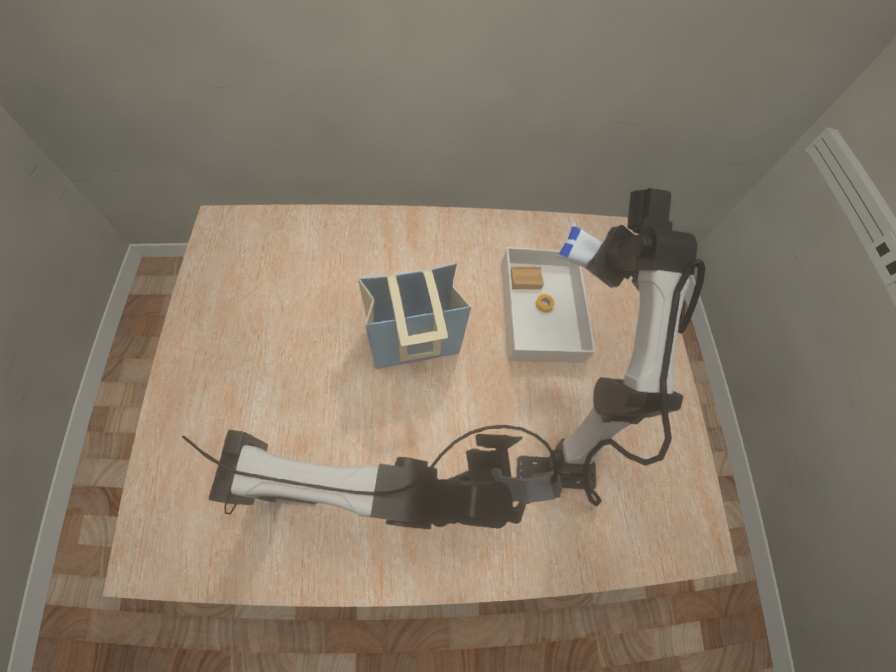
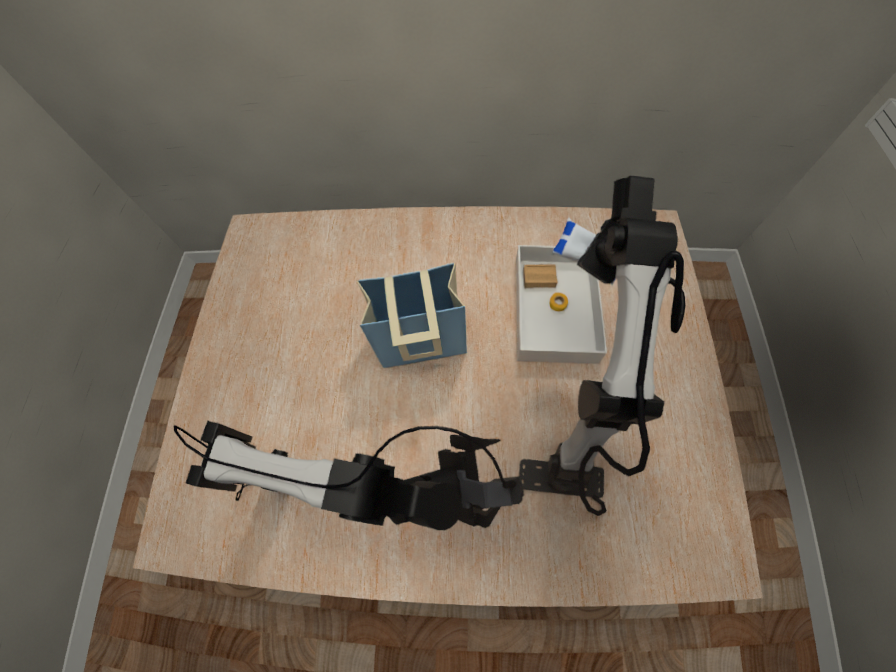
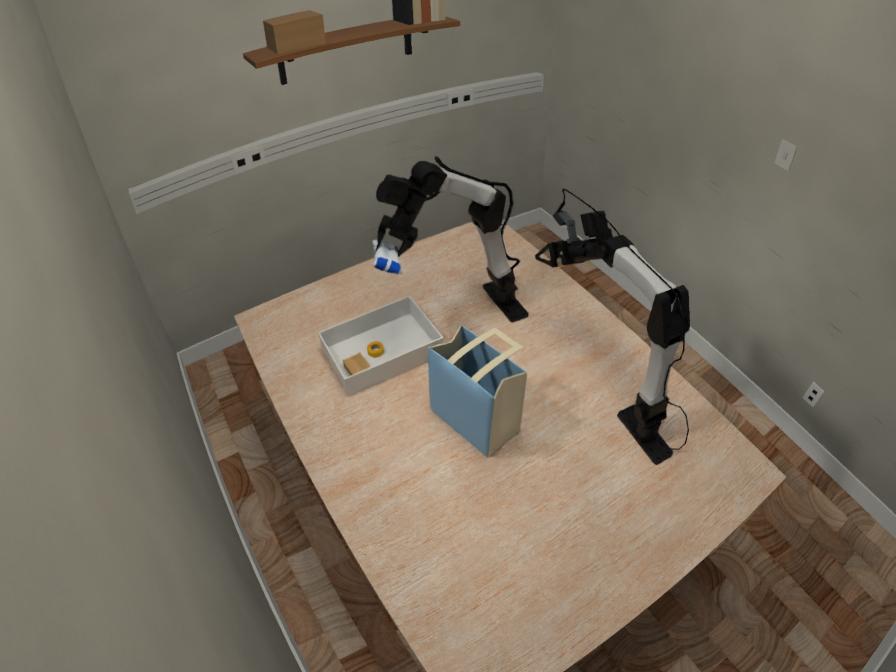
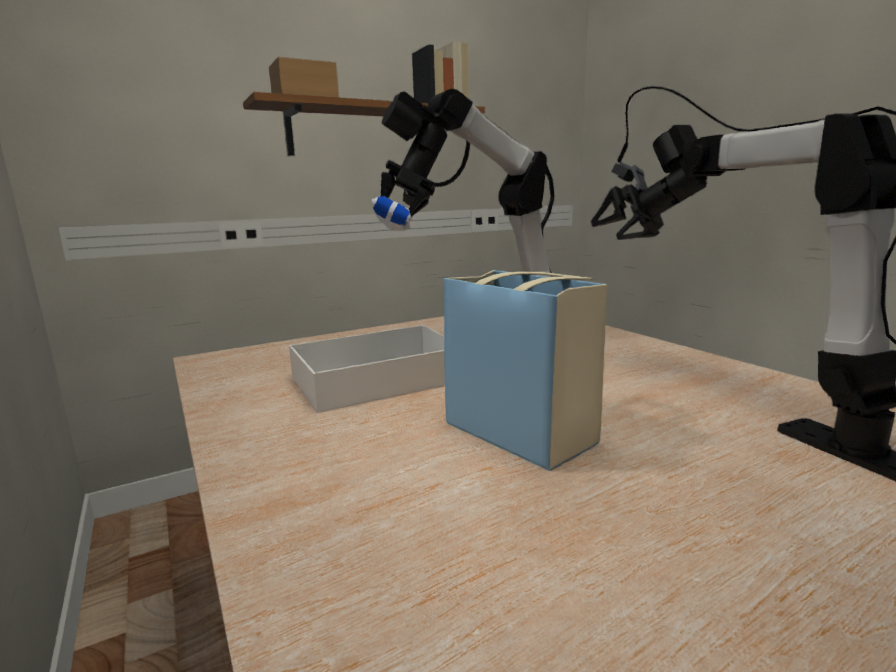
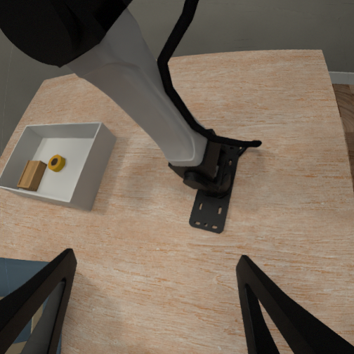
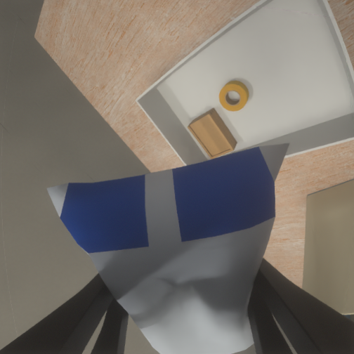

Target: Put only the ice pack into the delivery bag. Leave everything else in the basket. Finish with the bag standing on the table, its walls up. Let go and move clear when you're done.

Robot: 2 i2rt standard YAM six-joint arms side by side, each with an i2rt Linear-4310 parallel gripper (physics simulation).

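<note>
The ice pack (image 1: 581,246) (image 3: 387,260) (image 4: 391,211) (image 6: 175,215), white with blue patches, is between the fingers of my right gripper (image 6: 184,254), which is shut on it. It hangs high above the back right of the basket (image 1: 550,355) (image 3: 394,367) (image 6: 172,125). In the basket lie a brown block (image 1: 526,277) (image 6: 212,132) and a yellow ring (image 1: 538,303) (image 6: 223,97). The blue delivery bag (image 1: 383,343) (image 3: 463,397) (image 4: 499,361) stands upright left of the basket, walls up, its cream handles over the opening. My left gripper (image 4: 606,230) (image 5: 157,259) is open and empty, away from the bag.
The left arm stretches across the front of the table (image 1: 289,556), high above it. The right arm's base plate (image 2: 535,477) (image 5: 210,215) is fixed in front of the basket. A wall shelf (image 3: 347,39) (image 4: 325,104) holds a box and several books.
</note>
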